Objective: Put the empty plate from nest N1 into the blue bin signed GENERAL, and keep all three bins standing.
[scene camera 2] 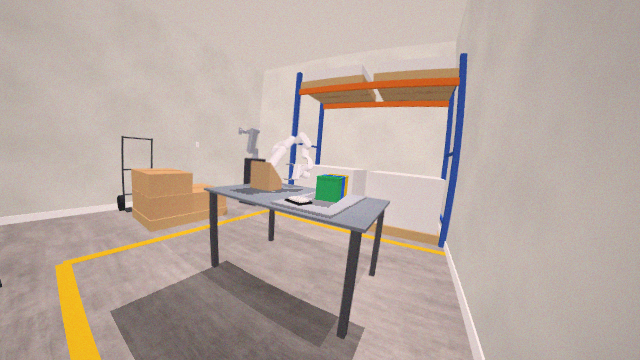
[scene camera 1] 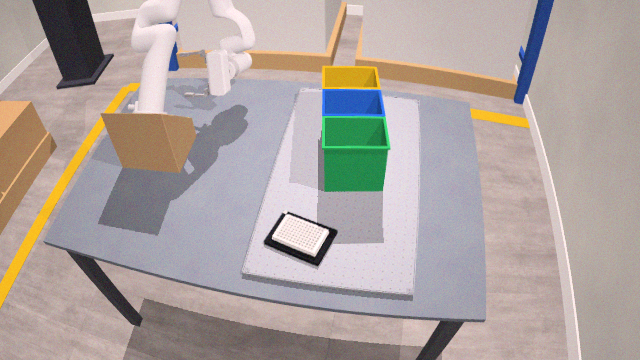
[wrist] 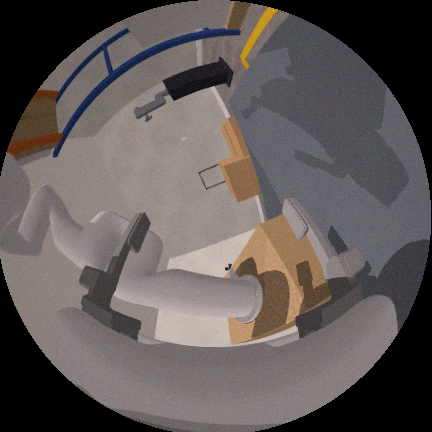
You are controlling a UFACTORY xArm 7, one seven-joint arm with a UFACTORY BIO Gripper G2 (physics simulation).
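Places are measured from the arm's base along level axes (x right, y ahead, z up), in metres.
Pixels of known places: end effector, tool point: [scene camera 2: 286, 171] [scene camera 1: 186, 74] [wrist: 213, 225]; arm's base, origin of the base link: [scene camera 2: 267, 170] [scene camera 1: 149, 115] [wrist: 245, 298].
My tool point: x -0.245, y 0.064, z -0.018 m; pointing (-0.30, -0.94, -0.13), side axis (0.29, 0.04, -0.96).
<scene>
For each thing: its middle in the pictures, then the offset to it from my tool point. "spot": a spot on its surface instead. Level surfaces: height alone.
- black nest, surface spot: [scene camera 1: 325, 246] spot: dx +0.617, dy +0.513, dz -0.138 m
- blue bin, body centre: [scene camera 1: 352, 124] [scene camera 2: 333, 186] dx +0.225, dy +0.588, dz -0.060 m
- green bin, body centre: [scene camera 1: 354, 154] [scene camera 2: 328, 188] dx +0.358, dy +0.591, dz -0.060 m
- yellow bin, body centre: [scene camera 1: 350, 98] dx +0.093, dy +0.586, dz -0.060 m
- light perforated board, its level: dz -0.149 m
- grey table, its level: dz -0.162 m
A white plate with a grid of small holes [scene camera 1: 301, 234] [scene camera 2: 299, 199] lies flat on a black nest [scene camera 1: 325, 246] at the near end of the light board; no nest label can be read. The blue bin [scene camera 1: 352, 102] [scene camera 2: 343, 188] stands upright between the green bin [scene camera 1: 354, 171] [scene camera 2: 328, 188] and the yellow bin [scene camera 1: 351, 77], in one row. No sign is readable. My gripper [scene camera 1: 183, 74] [scene camera 2: 286, 171] [wrist: 217, 215] is open and empty, held sideways above the far left part of the table, well away from plate and bins. The bins and plate do not show in the wrist view.
The light perforated board [scene camera 1: 365, 272] lies on the grey table [scene camera 1: 220, 220] under nest and bins. A brown angled pedestal [scene camera 1: 145, 142] [scene camera 2: 264, 176] [wrist: 287, 240] carries the arm. A black column [scene camera 1: 72, 42] and stacked cartons [scene camera 2: 162, 195] stand beyond the table.
</scene>
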